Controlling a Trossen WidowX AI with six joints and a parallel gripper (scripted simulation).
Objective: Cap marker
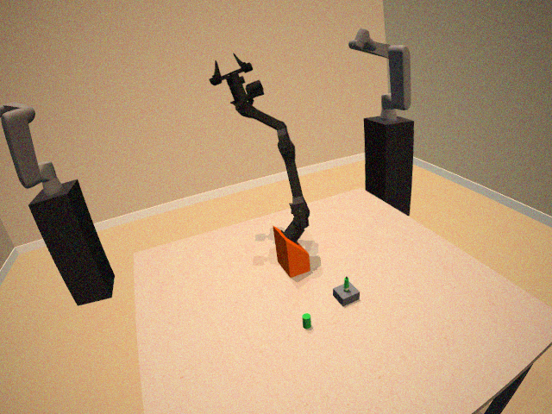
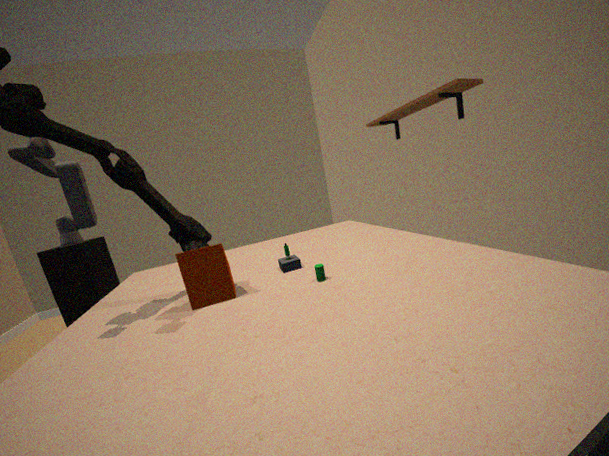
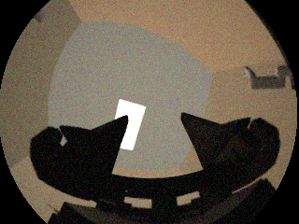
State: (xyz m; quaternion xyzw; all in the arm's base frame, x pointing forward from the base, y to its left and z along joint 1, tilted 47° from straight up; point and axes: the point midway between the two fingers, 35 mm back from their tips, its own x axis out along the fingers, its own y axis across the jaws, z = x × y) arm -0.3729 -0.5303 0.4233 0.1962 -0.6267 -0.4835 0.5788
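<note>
The green marker cap is 79 cm below my gripper tip, 76 cm ahead of it and 3 cm to the right of it.
</note>
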